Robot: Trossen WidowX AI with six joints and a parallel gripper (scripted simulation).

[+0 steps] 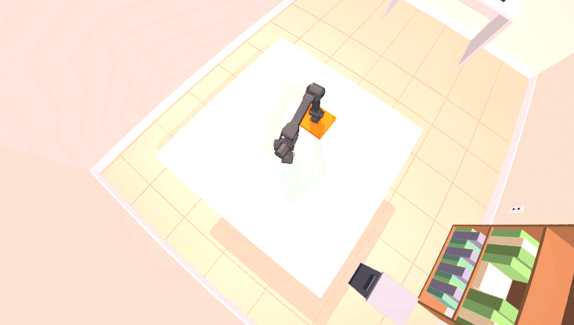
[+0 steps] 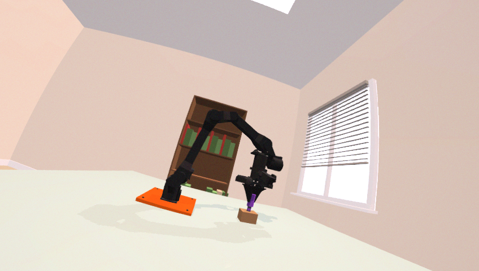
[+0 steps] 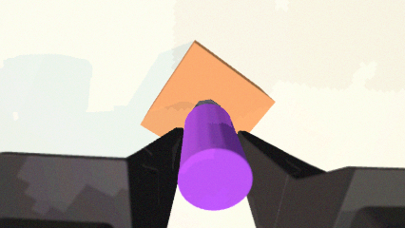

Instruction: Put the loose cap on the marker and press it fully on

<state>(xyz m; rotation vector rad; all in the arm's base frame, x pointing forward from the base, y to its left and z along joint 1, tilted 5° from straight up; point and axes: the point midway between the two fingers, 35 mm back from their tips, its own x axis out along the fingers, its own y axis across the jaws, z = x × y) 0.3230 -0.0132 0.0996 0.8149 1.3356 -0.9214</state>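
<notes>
Now: gripper tip right at the dark marker. The rest, counted from my gripper tip: tan holder block: 6 cm below; then purple cap: 1 cm above.
</notes>
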